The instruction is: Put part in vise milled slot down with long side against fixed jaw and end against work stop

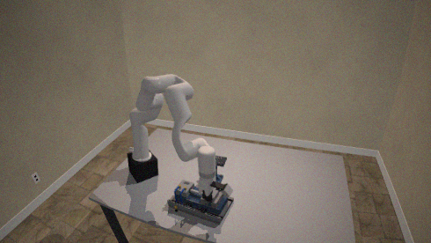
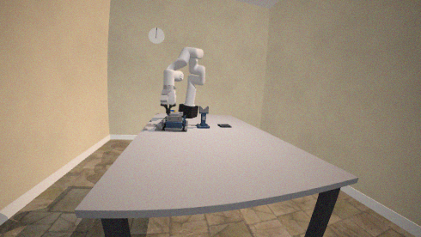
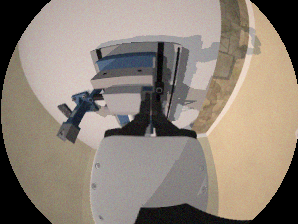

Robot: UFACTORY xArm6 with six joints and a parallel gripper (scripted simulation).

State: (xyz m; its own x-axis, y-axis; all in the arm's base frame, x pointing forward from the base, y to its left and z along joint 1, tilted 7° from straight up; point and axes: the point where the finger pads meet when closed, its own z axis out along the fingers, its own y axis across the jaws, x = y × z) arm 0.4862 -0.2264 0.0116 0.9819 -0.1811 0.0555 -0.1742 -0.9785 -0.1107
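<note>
My gripper is now 40 mm to the right of the part, 30 mm above it and 10 mm short of it. From my hand the other things lie so: vise 80 mm below, 60 mm to the left, 60 mm behind; then dark infeed plate 460 mm to the left, 120 mm below, 60 mm behind.
</note>
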